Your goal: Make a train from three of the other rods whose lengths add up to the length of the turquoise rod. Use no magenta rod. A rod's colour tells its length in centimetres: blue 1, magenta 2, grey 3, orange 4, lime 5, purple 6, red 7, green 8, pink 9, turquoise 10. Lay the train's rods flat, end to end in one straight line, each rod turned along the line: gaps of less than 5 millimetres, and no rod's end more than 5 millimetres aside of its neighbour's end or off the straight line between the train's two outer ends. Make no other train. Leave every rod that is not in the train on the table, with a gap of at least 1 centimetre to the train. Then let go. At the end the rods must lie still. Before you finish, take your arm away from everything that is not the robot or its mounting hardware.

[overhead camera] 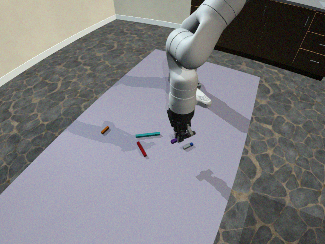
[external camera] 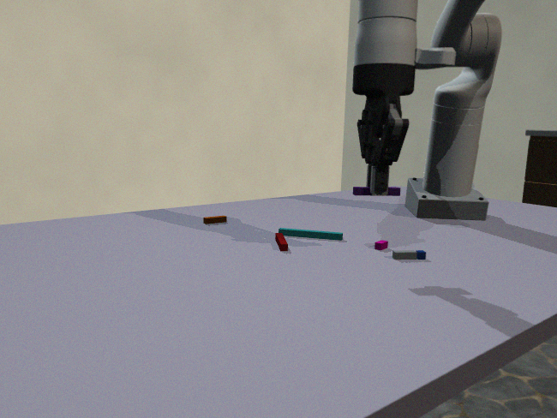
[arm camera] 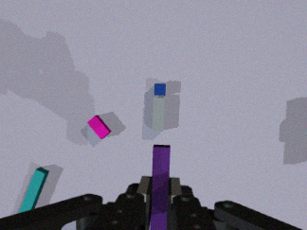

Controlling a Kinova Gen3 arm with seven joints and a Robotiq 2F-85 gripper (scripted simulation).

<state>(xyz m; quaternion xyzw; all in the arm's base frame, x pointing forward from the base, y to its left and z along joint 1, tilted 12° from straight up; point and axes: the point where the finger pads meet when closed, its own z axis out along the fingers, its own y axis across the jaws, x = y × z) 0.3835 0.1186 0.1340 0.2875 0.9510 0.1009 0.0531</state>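
My gripper is now 4 cm past the grey rod, 2 cm to the right of it and 10 cm above it. Also, from my hand: blue rod (6 cm behind, 3 cm to the left, 10 cm below); then purple rod (1 cm below); then magenta rod (6 cm behind, 3 cm to the right, 10 cm below).
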